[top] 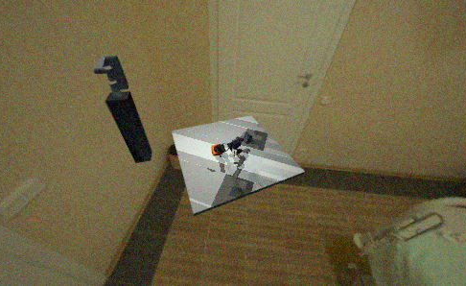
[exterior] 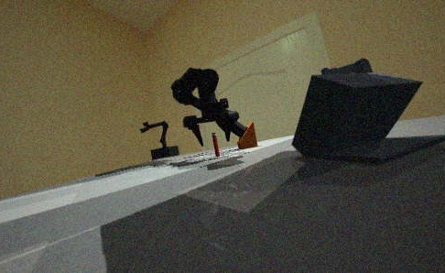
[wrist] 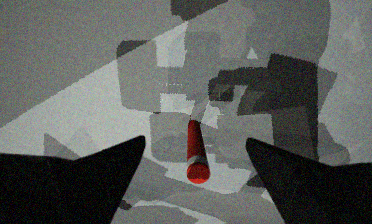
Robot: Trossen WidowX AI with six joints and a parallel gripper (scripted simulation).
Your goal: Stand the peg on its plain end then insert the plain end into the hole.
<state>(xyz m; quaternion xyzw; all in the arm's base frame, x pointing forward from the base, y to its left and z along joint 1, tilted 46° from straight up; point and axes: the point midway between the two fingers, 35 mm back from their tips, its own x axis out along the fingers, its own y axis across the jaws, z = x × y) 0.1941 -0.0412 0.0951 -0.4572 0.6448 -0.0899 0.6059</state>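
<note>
My gripper tip is now 20 mm below the red peg. Round my gripper tip: sloped panel (260 mm to the left, 250 mm ahead).
</note>
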